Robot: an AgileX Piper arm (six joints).
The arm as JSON. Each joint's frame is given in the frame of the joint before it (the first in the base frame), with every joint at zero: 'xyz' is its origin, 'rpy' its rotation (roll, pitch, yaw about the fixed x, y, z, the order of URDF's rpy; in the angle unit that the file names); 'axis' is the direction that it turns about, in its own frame. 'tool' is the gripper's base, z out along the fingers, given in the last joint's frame.
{
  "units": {
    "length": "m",
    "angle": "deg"
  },
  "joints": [
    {
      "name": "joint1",
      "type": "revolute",
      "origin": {
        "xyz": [
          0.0,
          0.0,
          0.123
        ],
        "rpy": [
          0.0,
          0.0,
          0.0
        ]
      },
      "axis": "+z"
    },
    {
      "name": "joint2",
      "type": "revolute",
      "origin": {
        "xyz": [
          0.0,
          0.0,
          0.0
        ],
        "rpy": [
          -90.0,
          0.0,
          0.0
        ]
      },
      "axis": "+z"
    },
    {
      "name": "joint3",
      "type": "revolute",
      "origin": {
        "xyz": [
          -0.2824,
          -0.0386,
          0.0
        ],
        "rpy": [
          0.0,
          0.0,
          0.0
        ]
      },
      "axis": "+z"
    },
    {
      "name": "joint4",
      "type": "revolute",
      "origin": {
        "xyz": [
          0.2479,
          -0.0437,
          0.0
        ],
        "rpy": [
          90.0,
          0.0,
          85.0
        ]
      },
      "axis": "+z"
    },
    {
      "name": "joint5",
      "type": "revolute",
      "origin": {
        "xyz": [
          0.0,
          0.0,
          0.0
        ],
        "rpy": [
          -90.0,
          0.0,
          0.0
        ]
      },
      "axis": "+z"
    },
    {
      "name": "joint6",
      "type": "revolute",
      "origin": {
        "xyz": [
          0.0,
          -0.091,
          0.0
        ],
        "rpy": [
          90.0,
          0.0,
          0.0
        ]
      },
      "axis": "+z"
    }
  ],
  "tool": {
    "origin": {
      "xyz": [
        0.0,
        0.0,
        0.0
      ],
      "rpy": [
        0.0,
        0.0,
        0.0
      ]
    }
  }
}
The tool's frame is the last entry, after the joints.
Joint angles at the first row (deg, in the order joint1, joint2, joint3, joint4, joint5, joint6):
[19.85 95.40 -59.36 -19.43 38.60 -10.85]
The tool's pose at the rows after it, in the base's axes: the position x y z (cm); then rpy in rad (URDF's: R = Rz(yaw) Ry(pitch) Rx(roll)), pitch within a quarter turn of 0, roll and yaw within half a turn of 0:
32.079 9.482 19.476 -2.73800 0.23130 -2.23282
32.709 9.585 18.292 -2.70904 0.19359 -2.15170
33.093 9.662 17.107 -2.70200 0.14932 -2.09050
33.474 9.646 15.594 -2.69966 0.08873 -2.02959
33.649 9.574 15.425 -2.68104 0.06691 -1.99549
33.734 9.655 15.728 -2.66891 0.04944 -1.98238
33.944 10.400 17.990 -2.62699 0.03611 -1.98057
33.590 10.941 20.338 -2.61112 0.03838 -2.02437
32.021 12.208 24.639 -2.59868 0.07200 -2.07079
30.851 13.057 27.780 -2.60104 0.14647 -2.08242
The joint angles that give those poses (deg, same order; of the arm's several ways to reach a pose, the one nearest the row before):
[19.90 98.08 -59.36 -22.58 34.99 -13.28]
[19.86 100.40 -59.36 -25.20 32.81 -15.64]
[19.86 102.54 -59.36 -26.79 31.74 -18.00]
[19.86 105.22 -59.36 -29.38 31.04 -19.75]
[19.86 105.64 -59.36 -31.59 30.63 -20.04]
[20.18 105.49 -59.87 -32.70 31.61 -20.11]
[21.86 103.66 -62.78 -33.86 36.07 -19.57]
[23.40 101.32 -65.29 -33.12 41.57 -18.25]
[26.82 96.31 -68.89 -30.68 49.97 -17.00]
[28.71 92.69 -71.63 -27.53 53.24 -17.00]

